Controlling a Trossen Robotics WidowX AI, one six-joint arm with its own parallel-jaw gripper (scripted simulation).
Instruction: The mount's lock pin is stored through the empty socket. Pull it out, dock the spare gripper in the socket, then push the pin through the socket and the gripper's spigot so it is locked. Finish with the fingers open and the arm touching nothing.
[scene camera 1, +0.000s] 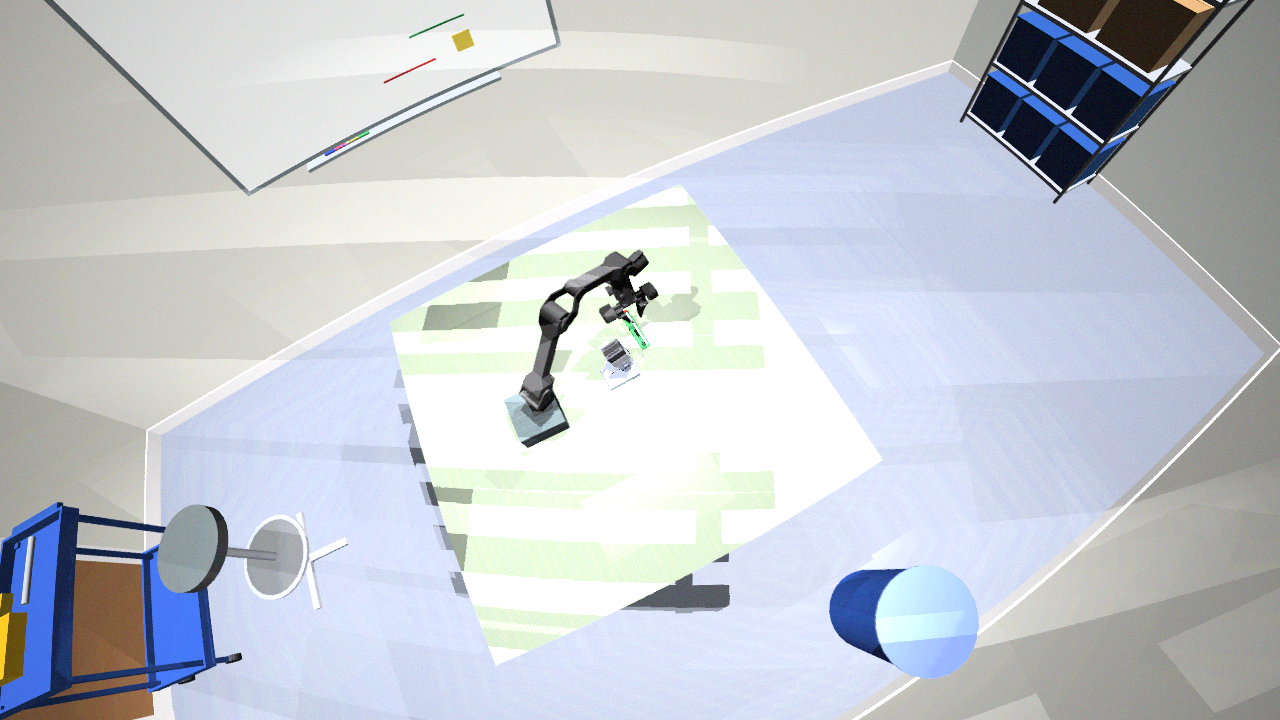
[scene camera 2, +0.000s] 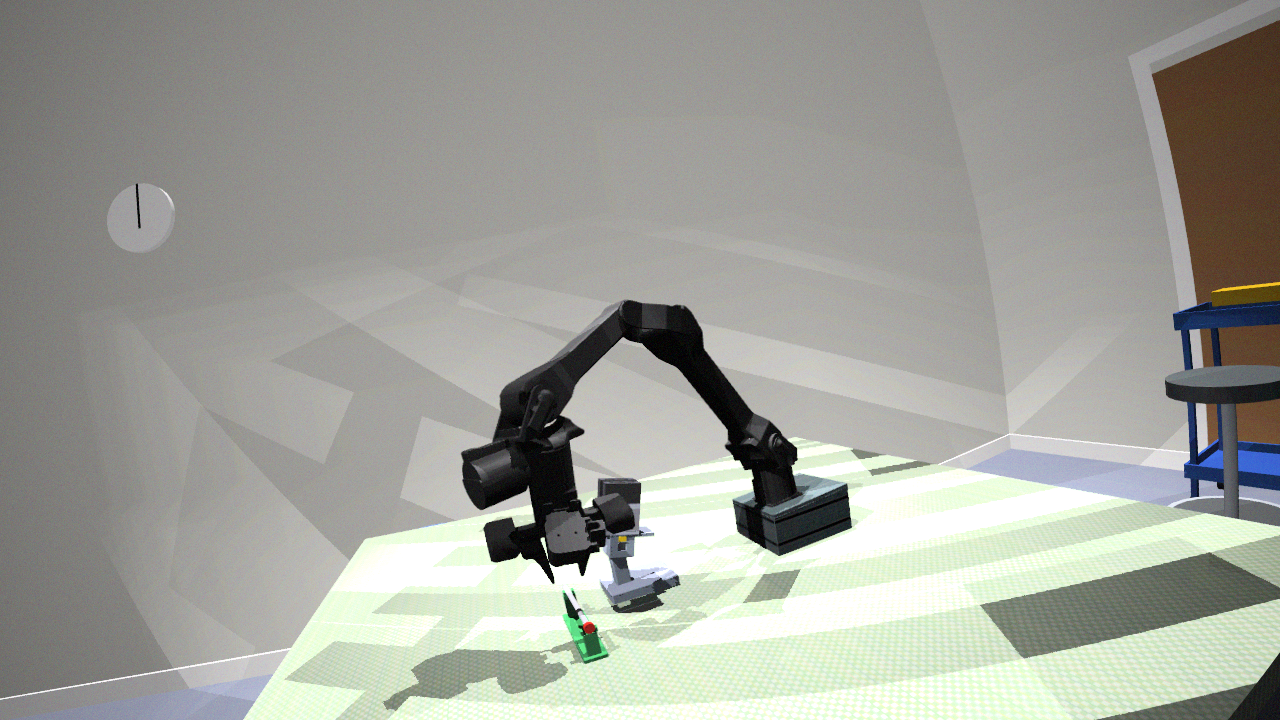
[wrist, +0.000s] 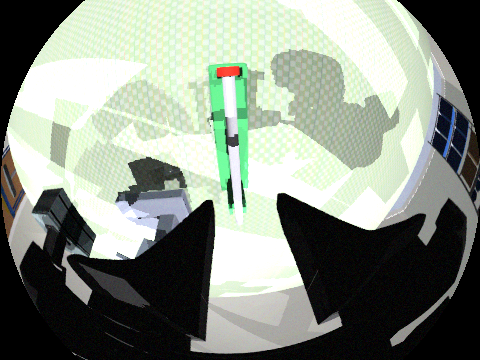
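There is a grey mount (scene camera 2: 624, 584), and I see the mount (scene camera 1: 615, 377) and the mount (wrist: 156, 213) in further views. A green rest (scene camera 2: 590, 647) is here too, with the wrist view giving me the rest (wrist: 217, 100) as well. I see a lock pin (wrist: 229, 74) and a spare gripper (scene camera 2: 630, 489). My gripper (scene camera 2: 567, 578) is visible, and so is my gripper (scene camera 1: 635, 320) from elsewhere. From the wrist I see my gripper (wrist: 245, 203), and the wrist view does not show the spare gripper, hidden by my gripper.
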